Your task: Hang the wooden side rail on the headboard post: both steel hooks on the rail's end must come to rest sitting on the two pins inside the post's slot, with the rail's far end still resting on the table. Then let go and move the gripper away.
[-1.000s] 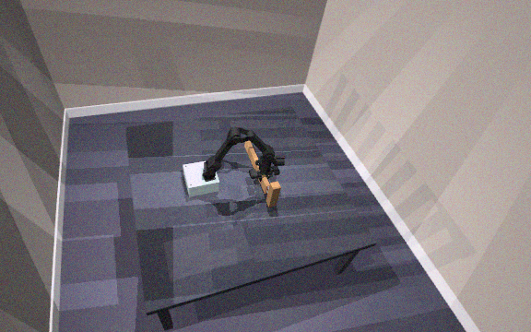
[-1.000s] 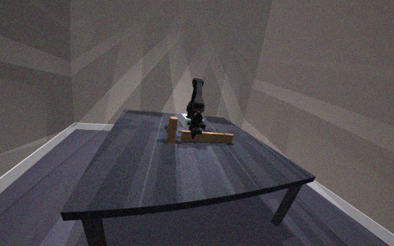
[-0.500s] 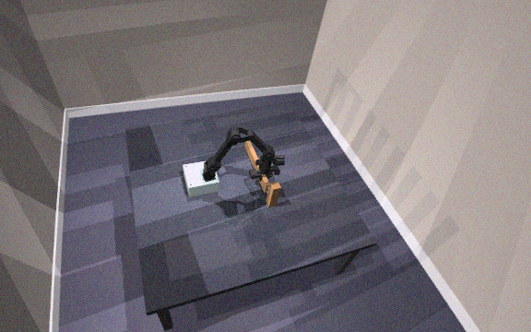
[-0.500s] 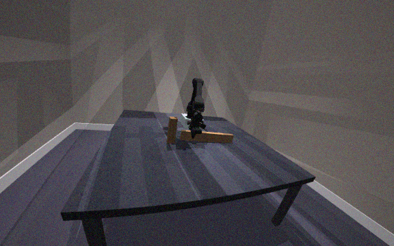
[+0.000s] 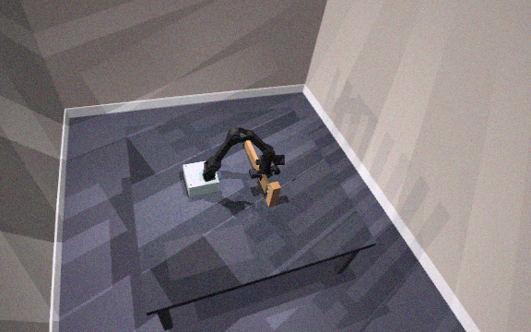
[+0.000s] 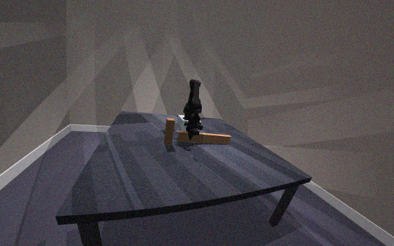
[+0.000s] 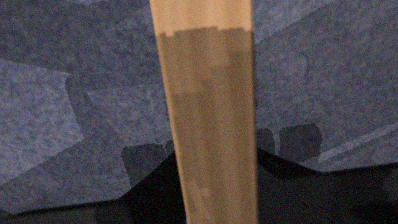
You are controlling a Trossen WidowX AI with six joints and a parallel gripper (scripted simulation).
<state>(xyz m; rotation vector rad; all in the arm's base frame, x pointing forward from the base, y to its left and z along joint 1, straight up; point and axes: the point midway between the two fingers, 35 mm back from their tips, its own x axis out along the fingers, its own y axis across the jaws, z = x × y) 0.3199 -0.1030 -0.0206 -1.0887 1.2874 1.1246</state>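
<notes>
The headboard post lies 15 cm to the right of my gripper tip, 4 cm above it and 1 cm behind it.
</notes>
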